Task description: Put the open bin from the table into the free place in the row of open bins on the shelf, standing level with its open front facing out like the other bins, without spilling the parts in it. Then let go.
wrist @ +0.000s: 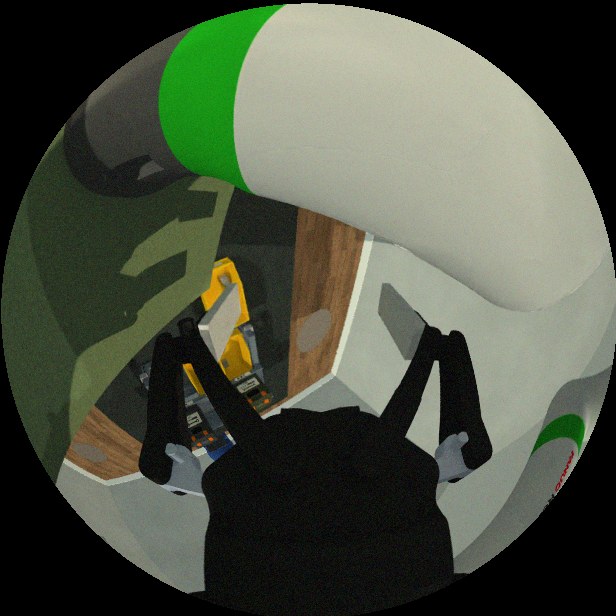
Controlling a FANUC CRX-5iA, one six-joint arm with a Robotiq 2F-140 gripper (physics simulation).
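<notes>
My gripper (pixel 310 324) is open, its two black fingers spread wide with grey pads at the tips, and nothing is between them. It hangs over the edge of a white table top (pixel 402 373). I see no open bin that I can name for sure, and no shelf. A yellow object (pixel 228 293) lies far below, partly hidden behind the left finger pad; I cannot tell what it is.
My own white arm link with a green band (pixel 402 143) fills the top of the view. A wooden floor strip (pixel 321 298) runs beside the table edge. A dark green patterned surface (pixel 114 275) is at the left. Small grey and orange items (pixel 201 425) lie below.
</notes>
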